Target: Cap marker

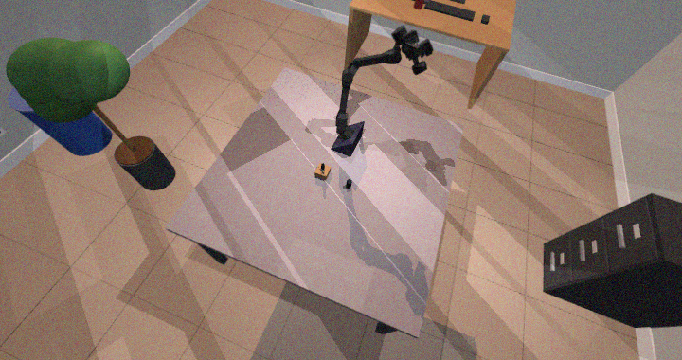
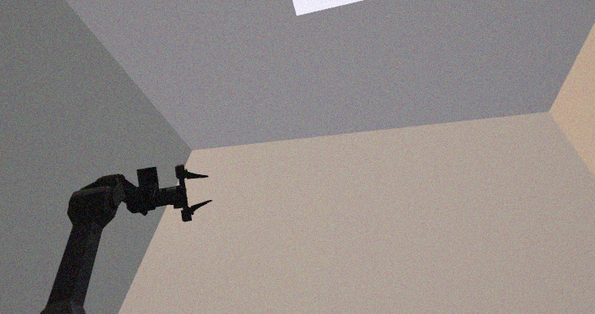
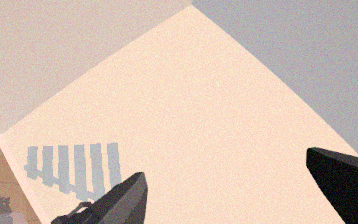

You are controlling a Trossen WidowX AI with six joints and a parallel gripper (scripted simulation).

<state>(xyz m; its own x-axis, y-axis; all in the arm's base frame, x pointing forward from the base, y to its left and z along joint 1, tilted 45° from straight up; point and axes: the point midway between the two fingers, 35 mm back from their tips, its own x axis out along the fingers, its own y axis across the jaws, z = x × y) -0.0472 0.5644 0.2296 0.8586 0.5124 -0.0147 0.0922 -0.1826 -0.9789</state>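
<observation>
The marker cap lies 62 cm below my gripper tip, 35 cm ahead of it and 16 cm to the right of it.
</observation>
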